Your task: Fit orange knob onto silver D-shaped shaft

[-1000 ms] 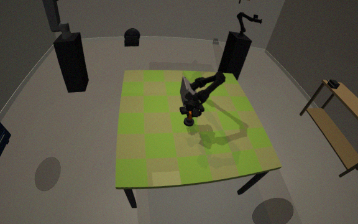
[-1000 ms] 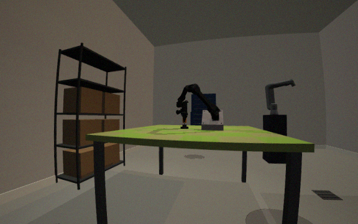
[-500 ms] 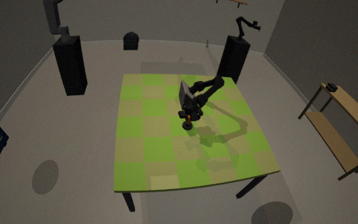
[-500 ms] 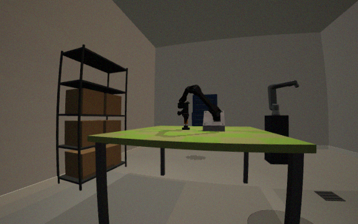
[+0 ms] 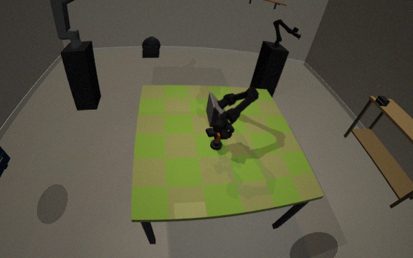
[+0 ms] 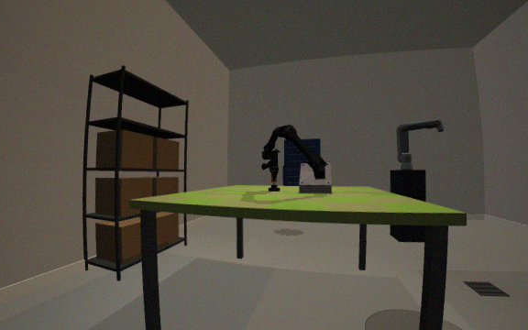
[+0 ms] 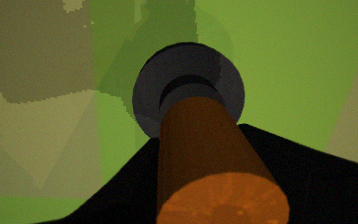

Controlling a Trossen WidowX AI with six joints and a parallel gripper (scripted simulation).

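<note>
Right now my gripper tip is 3 cm below the orange knob. Also, from my gripper tip: round pedestal 4 cm below.
</note>
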